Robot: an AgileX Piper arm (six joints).
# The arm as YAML. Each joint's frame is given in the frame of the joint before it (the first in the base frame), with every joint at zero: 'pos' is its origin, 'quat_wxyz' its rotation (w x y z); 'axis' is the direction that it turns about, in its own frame. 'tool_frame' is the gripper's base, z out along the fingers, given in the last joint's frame.
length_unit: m
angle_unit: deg
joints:
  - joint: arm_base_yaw
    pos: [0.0, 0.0, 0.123]
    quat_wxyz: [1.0, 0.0, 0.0, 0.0]
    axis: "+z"
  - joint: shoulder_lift
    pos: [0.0, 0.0, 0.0]
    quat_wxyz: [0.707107, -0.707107, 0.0, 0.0]
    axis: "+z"
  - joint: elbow
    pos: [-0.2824, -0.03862, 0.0]
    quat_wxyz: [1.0, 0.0, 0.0, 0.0]
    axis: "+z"
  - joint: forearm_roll
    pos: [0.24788, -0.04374, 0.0]
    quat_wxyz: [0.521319, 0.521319, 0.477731, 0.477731]
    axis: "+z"
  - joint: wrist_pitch
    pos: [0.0, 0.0, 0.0]
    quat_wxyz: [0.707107, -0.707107, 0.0, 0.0]
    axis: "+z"
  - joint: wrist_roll
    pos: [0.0, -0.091, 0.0]
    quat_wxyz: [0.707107, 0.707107, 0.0, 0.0]
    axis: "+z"
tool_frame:
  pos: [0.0, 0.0, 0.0]
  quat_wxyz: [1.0, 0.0, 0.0, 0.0]
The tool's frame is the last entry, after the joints.
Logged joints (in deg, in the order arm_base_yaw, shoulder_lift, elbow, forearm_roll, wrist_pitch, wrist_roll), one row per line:
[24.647, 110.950, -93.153, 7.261, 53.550, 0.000]
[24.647, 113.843, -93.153, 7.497, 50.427, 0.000]
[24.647, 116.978, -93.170, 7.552, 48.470, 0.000]
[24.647, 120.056, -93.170, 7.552, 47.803, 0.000]
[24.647, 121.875, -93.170, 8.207, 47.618, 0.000]
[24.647, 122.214, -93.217, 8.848, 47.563, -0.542]
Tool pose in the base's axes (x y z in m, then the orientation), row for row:
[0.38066, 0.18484, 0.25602, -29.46, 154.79, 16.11]
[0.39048, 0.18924, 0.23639, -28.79, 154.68, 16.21]
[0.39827, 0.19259, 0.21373, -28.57, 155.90, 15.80]
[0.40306, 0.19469, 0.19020, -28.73, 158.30, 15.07]
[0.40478, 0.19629, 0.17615, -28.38, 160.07, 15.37]
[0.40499, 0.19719, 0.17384, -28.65, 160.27, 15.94]
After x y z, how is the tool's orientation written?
As a rotation vector, in degrees.
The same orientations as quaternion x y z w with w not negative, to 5 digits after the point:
[-0.18270, 0.95995, 0.09991, 0.18747]
[-0.17873, 0.96025, 0.10063, 0.18936]
[-0.17644, 0.96281, 0.09758, 0.17982]
[-0.17551, 0.96702, 0.09206, 0.15997]
[-0.17196, 0.96987, 0.09313, 0.14529]
[-0.17334, 0.96968, 0.09644, 0.14272]

